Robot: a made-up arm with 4 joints. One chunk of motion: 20 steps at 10 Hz.
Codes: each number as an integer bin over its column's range. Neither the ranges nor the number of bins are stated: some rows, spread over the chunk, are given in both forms.
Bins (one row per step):
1: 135 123 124 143 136 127
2: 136 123 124 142 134 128
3: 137 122 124 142 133 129
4: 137 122 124 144 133 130
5: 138 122 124 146 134 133
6: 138 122 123 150 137 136
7: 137 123 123 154 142 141
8: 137 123 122 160 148 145
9: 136 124 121 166 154 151
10: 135 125 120 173 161 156
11: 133 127 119 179 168 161
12: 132 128 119 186 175 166
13: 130 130 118 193 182 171
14: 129 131 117 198 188 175
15: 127 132 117 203 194 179
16: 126 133 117 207 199 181
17: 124 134 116 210 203 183
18: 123 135 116 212 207 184
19: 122 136 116 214 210 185
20: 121 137 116 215 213 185
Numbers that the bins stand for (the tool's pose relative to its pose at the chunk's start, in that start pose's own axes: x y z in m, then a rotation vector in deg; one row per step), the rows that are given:
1: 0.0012 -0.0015 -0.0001 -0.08 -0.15 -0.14
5: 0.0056 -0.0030 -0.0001 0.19 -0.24 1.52
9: 0.0027 -0.0001 -0.0044 2.03 0.66 6.48
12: -0.0033 0.0057 -0.0073 3.86 1.59 10.61
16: -0.0122 0.0130 -0.0102 5.79 2.66 14.75
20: -0.0197 0.0188 -0.0117 6.52 3.29 15.85
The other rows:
2: 0.0027 -0.0015 -0.0001 -0.17 -0.24 0.14
3: 0.0042 -0.0030 -0.0001 -0.17 -0.28 0.41
4: 0.0042 -0.0030 -0.0001 0.01 -0.28 0.69
6: 0.0056 -0.0030 -0.0015 0.56 -0.10 2.34
7: 0.0042 -0.0015 -0.0015 0.93 0.12 3.72
8: 0.0042 -0.0015 -0.0030 1.48 0.39 4.82
10: 0.0012 0.0014 -0.0059 2.67 0.97 7.86
11: -0.0018 0.0043 -0.0073 3.22 1.28 9.24
13: -0.0063 0.0086 -0.0088 4.50 1.91 11.99
14: -0.0078 0.0101 -0.0102 4.96 2.17 13.10
15: -0.0107 0.0115 -0.0102 5.42 2.44 14.20
17: -0.0152 0.0144 -0.0117 6.06 2.84 15.30
18: -0.0167 0.0159 -0.0117 6.25 3.02 15.58
19: -0.0182 0.0173 -0.0117 6.43 3.15 15.85

